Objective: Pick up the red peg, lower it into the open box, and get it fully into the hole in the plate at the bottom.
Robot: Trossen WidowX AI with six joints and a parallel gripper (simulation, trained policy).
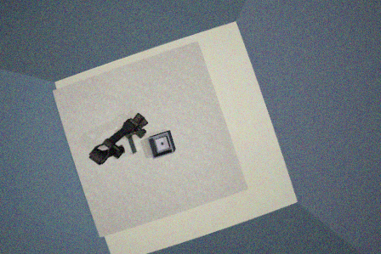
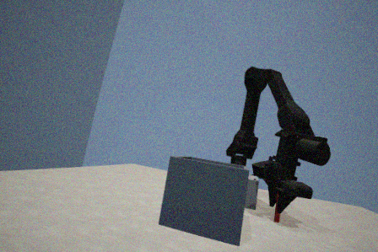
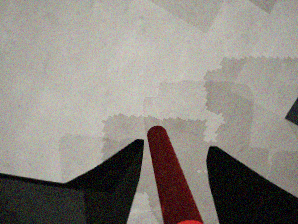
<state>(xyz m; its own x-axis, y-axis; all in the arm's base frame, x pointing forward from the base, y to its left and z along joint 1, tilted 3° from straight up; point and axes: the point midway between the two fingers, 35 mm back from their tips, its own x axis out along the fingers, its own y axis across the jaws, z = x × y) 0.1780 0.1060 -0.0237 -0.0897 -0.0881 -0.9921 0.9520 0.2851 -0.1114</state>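
My gripper tip is now 1 cm to the right of the red peg and 1 cm below it.
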